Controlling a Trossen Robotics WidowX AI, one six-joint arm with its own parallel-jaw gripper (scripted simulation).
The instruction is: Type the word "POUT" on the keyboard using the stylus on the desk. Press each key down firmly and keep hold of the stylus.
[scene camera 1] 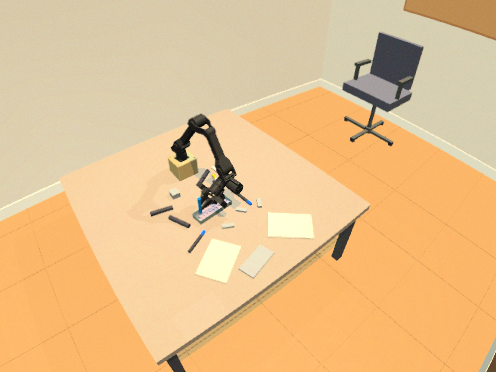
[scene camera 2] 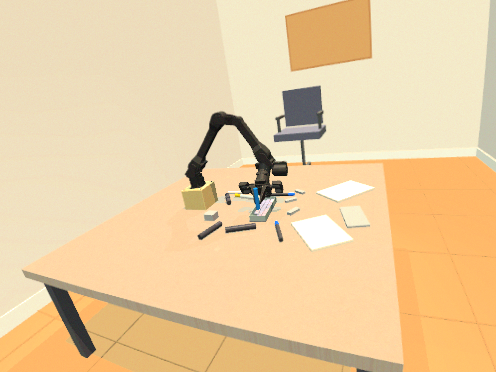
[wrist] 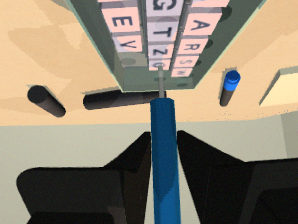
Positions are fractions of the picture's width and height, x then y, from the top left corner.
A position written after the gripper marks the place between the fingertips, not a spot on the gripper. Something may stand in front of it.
Observation:
In view: the gripper (scene camera 2: 0.52, 0.55) and a dark cylinder (wrist: 0.39, 0.44).
The gripper also shows in the wrist view (wrist: 0.55, 0.61).

